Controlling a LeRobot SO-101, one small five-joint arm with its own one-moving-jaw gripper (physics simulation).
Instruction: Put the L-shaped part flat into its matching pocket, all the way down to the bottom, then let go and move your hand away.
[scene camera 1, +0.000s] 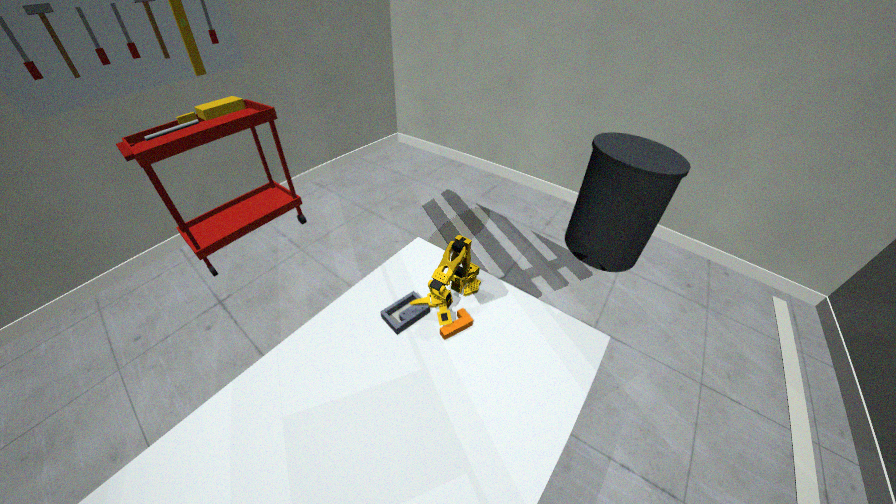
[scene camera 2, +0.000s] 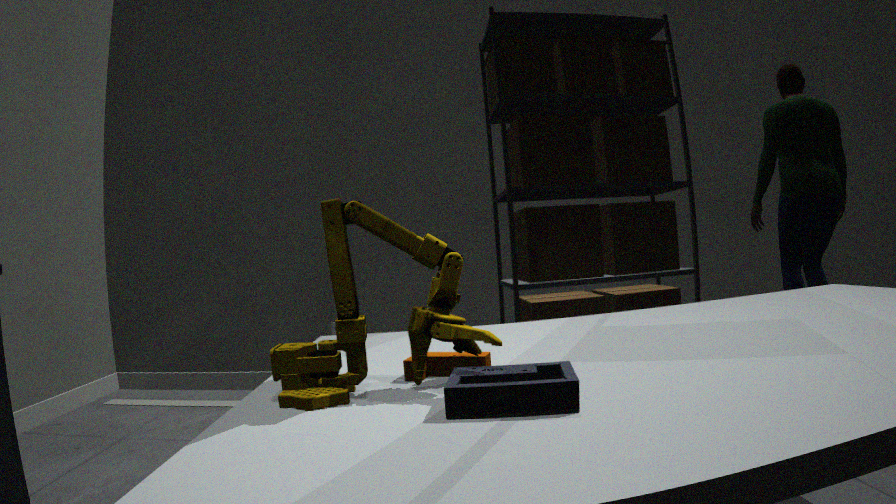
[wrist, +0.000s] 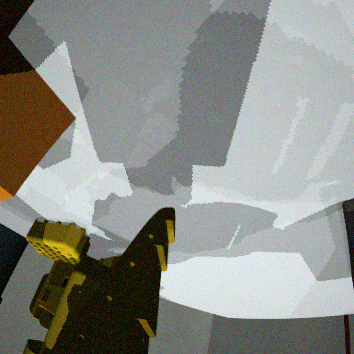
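Where they show: end effector, tool point: (scene camera 1: 446, 307) (scene camera 2: 419, 381) (wrist: 174, 220); arm's base, origin of the base link: (scene camera 1: 462, 288) (scene camera 2: 333, 397) (wrist: 101, 247).
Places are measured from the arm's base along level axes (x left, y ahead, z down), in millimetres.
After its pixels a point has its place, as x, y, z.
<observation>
The orange L-shaped part (scene camera 1: 456, 326) {93, 166, -30} (scene camera 2: 452, 359) {71, 160, -26} (wrist: 31, 122) {65, 116, -12} lies flat on the white table, outside the pocket. In the wrist view it is cut off at the left edge. The dark grey block with the pocket (scene camera 1: 389, 324) {-87, 287, -18} (scene camera 2: 510, 399) {-123, 207, -20} stands beside it, to its left in scene camera 1. My gripper (scene camera 1: 427, 312) (scene camera 2: 459, 362) is fully open and empty. Its fixed jaw points down close beside the orange part, low over the table; whether they touch is unclear. The moving jaw is swung out towards the block. In the wrist view the notched jaw (wrist: 145, 270) shows and the moving jaw does not.
The arm's base (scene camera 1: 467, 282) {19, -2, -43} (scene camera 2: 313, 376) {-13, -20, -32} stands at the table's end. On the floor are a red cart (scene camera 1: 206, 139) and a black bin (scene camera 1: 620, 206). Behind the table are a shelf rack (scene camera 2: 493, 169) with boxes and a person (scene camera 2: 802, 144).
</observation>
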